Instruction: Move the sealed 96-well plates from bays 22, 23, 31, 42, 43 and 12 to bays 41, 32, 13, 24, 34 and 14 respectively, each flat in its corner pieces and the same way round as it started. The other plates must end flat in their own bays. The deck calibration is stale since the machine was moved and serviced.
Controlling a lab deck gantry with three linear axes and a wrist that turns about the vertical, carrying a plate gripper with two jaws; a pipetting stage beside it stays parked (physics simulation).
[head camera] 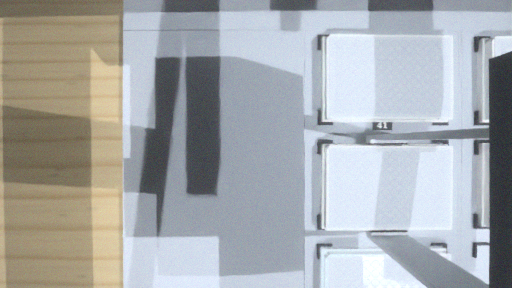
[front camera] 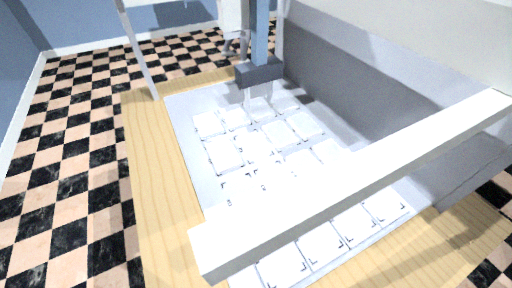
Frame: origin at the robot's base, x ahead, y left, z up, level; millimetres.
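Seen in the pictures: gripper, fingertip midpoint: (head camera: pixel 383 186) (front camera: pixel 258 109); robot's base, origin of the base link: (front camera: pixel 192 119).
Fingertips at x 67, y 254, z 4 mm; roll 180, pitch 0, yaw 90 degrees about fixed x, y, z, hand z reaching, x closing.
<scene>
Pixels of each thing's top centre, then the offset from my fingertips to it. "spot": a spot on its surface instead. Level surfaces: height alone.
- bay 31, surface spot: (head camera: pixel 367 187) spot: 1 mm left, 22 mm back, 11 mm up
- bay 41, surface spot: (head camera: pixel 350 77) spot: 107 mm left, 38 mm back, 10 mm up
- plate, surface spot: (head camera: pixel 345 270) spot: 80 mm right, 44 mm back, 11 mm up
- nearer, middle of its top: (front camera: pixel 223 153) 215 mm right, 162 mm ahead, 10 mm up
- deck, its level: 4 mm down
My gripper (head camera: pixel 387 187) stands low around a sealed white plate in bay 31 (head camera: pixel 367 187) in the head view. One jaw lies along each long side, with no clear gap between jaws and plate; it looks shut on this plate. The plate looks flat and level within its black corner pieces. A plate in bay 41 (head camera: pixel 350 77) lies beyond it, above the label "41". Another plate (head camera: pixel 345 270) shows in part at the bottom edge. In the front view the gripper (front camera: pixel 258 102) is over the far rows; its jaw tips are washed out there.
Several white plates, such as one at the far left (front camera: pixel 208 125) and one nearer (front camera: pixel 223 155), lie on the deck (front camera: pixel 182 117). A white beam (front camera: pixel 350 172) crosses the front and hides part of it. A grey wall panel (front camera: pixel 345 85) stands along the right.
</scene>
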